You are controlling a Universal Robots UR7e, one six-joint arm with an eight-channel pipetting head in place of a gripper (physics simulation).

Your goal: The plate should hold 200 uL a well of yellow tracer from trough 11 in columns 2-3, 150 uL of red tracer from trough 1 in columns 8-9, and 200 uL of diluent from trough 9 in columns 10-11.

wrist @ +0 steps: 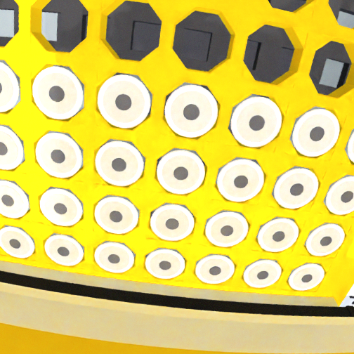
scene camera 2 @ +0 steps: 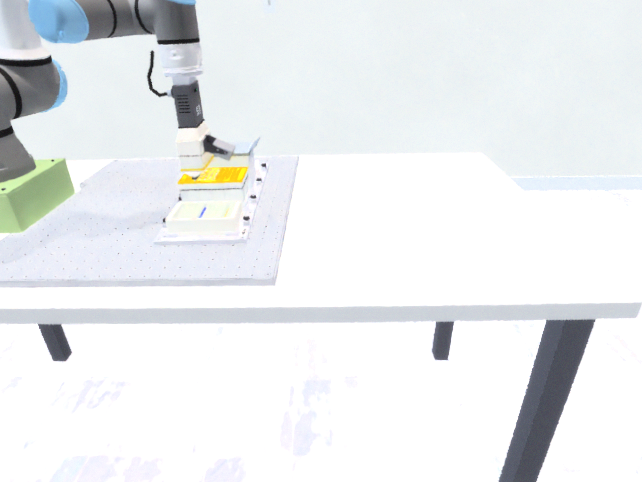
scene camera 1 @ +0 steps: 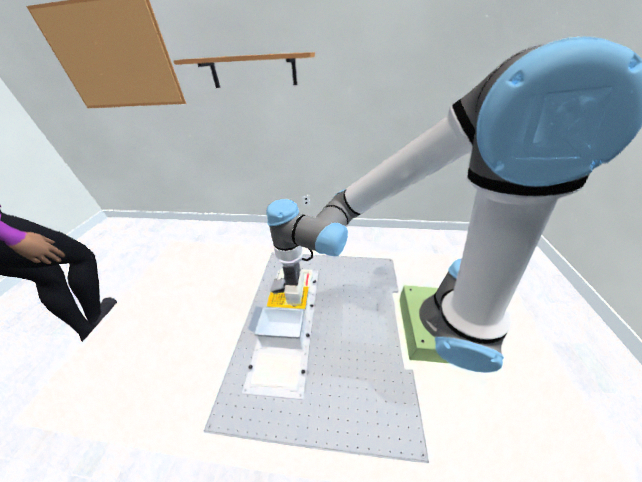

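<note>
My pipetting head [scene camera 1: 293, 300] [scene camera 2: 195, 169] is upright and low over the yellow tip rack [scene camera 1: 277, 299] [scene camera 2: 228, 174] [wrist: 91, 120]. Its nozzles are hidden, so whether they carry tips cannot be told. In the wrist view several rows of white round tips with dark centres sit in the rack, and empty holes show beyond them. The head's cream lower edge crosses the bottom of that view. A white trough reservoir [scene camera 2: 203, 225] with a blue and a pale yellow strip stands beside the rack; its red strip [scene camera 1: 306, 279] shows in scene camera 1. The well plate cannot be made out clearly.
A pale blue open box [scene camera 1: 280, 324] stands on the other side of the rack. Beyond it lies a flat cream surface [scene camera 1: 274, 368] in a white frame. All are on a grey perforated board [scene camera 1: 352, 415] [scene camera 2: 129, 259]. The arm stands on a green block [scene camera 1: 414, 332] [scene camera 2: 36, 194].
</note>
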